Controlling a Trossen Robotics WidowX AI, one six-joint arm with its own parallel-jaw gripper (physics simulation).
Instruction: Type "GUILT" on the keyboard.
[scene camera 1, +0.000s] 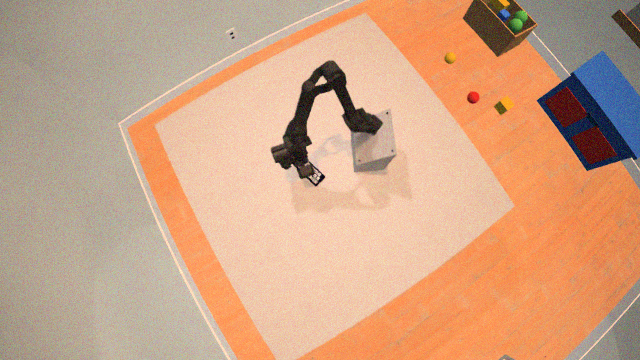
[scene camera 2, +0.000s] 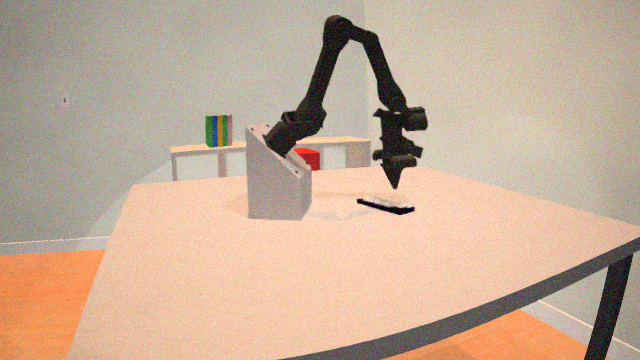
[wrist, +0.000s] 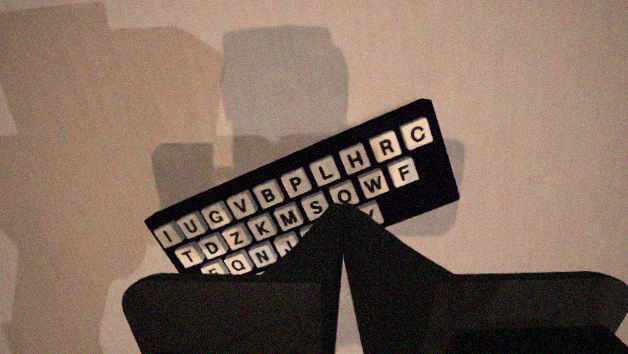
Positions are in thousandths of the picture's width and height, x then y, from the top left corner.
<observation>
In view: my gripper (scene camera 2: 616, 526) and a keyboard (wrist: 695, 530).
My gripper is seen too in the wrist view (wrist: 544, 603).
</observation>
